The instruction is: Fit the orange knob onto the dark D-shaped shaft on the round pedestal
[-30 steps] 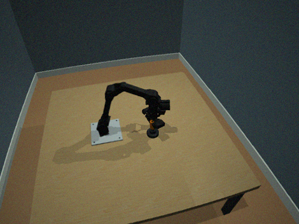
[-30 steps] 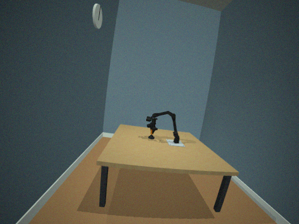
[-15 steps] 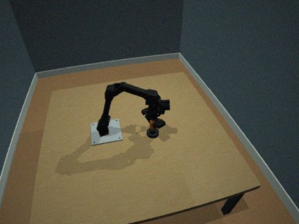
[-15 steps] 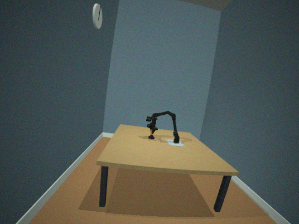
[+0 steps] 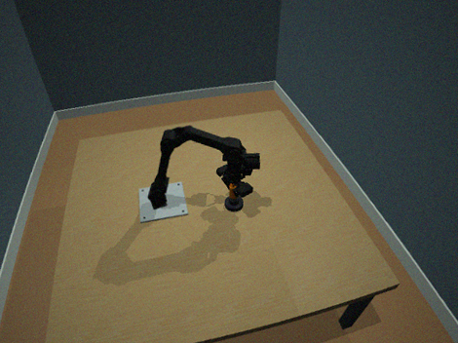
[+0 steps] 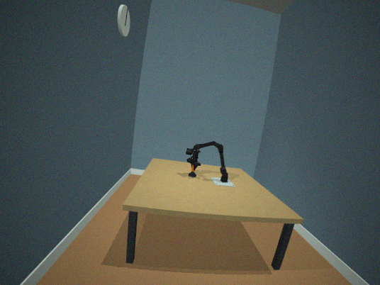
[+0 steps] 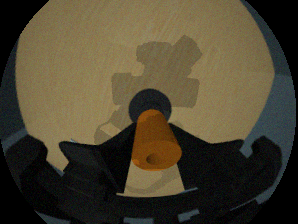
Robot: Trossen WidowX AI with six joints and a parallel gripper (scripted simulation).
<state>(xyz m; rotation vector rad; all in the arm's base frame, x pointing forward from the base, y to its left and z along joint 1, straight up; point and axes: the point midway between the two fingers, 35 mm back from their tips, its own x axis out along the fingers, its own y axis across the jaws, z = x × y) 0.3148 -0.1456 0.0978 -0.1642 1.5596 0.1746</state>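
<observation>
Right now the orange knob is 20 mm above my gripper tip. Also, from my gripper tip: dark round pedestal (40 mm below).
</observation>
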